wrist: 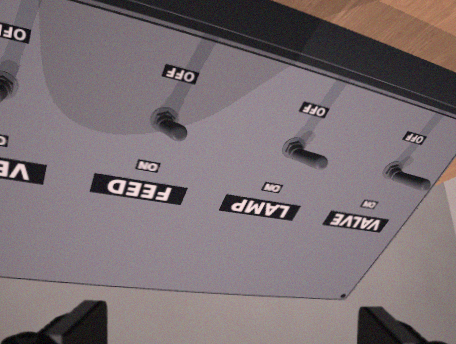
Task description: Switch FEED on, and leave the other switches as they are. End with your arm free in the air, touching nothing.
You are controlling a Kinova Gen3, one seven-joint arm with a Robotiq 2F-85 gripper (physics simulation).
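Places are measured from the arm's base along level axes (x ahead, y left, z up), in centimetres.
Pixels of known places: gripper, fingertip midpoint: (231, 333).
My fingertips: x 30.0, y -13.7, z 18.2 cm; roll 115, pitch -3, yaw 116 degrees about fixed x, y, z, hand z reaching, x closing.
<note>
Ahead of a thing's pixels: the offset from my fingertips to its top centre. "spot": to the spot under its first point. Level surfaces: height alone.
In the wrist view the grey switch panel (200, 255) appears upside down, with OFF marks above the levers and ON marks below. The FEED switch @(dx +13.0, dy +1.9, dz -13.6 cm) (172, 128) is a dark toggle left of the middle, above its FEED label @(dx +21.1, dy +1.9, dz -13.2 cm) (139, 189). Its lever sticks out toward the lower right of the view; I cannot tell for sure which way it is set. The LAMP switch @(dx +13.0, dy +13.9, dz -13.6 cm) (310, 156) and the VALVE switch @(dx +13.0, dy +25.9, dz -13.6 cm) (412, 179) stand to its right, their levers also pointing to the lower right. My gripper (233, 320) is open and empty, its fingers at the bottom edge, apart from the switches.
Another switch @(spot: dx +13.5, dy -9.7, dz -16.2 cm) (5, 87) is partly cut off at the left edge, above a partly visible label @(spot: dx +21.1, dy -7.7, dz -13.7 cm) (22, 171) starting "VE". A dark panel edge (250, 30) runs across the top, with a wooden surface @(dz -26.9 cm) (400, 20) beyond it. A grey surface shows below the panel.
</note>
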